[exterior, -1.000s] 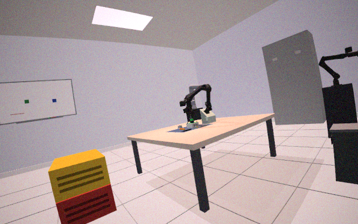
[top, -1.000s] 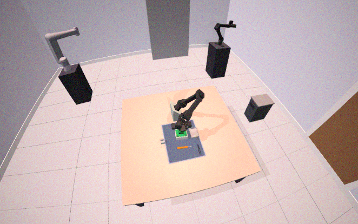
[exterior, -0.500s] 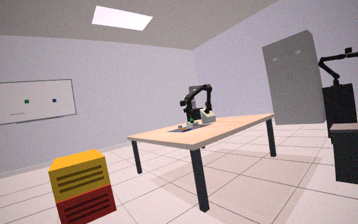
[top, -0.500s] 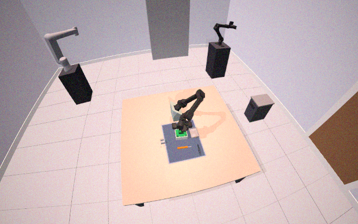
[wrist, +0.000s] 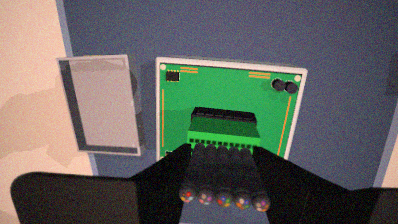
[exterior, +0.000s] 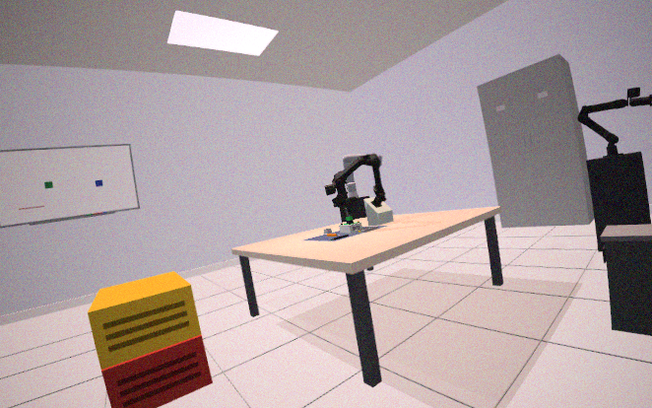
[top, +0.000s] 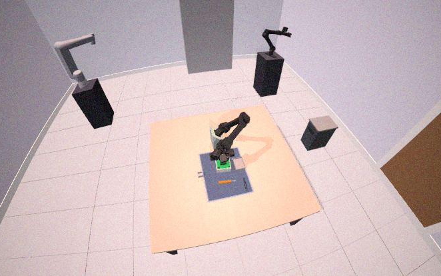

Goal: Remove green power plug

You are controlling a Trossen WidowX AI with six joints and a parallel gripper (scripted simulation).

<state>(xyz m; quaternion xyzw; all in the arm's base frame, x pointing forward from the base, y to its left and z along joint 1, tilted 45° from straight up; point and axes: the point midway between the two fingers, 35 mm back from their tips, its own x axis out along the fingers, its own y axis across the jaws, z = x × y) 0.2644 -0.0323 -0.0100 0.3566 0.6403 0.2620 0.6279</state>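
Right now the green power plug is 10 mm below my gripper tip. Also, from my gripper tip: blue mat (110 mm below, 50 mm ahead).
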